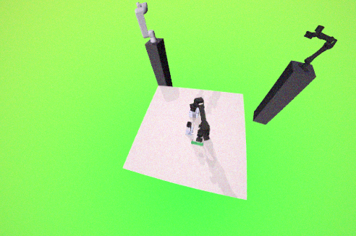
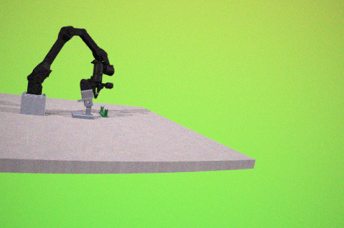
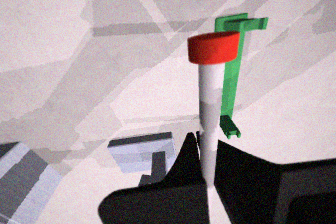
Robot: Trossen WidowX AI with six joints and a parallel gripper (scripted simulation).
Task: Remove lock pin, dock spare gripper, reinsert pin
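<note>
Now: the grey mount 120 mm to the right of my gripper tip, 50 mm behind it and 40 mm below it. From my gripper tip the other things lie so: green rest: 70 mm below, 60 mm ahead, 10 mm to the left; then spare gripper: 120 mm to the right, 50 mm behind, 30 mm above.
</note>
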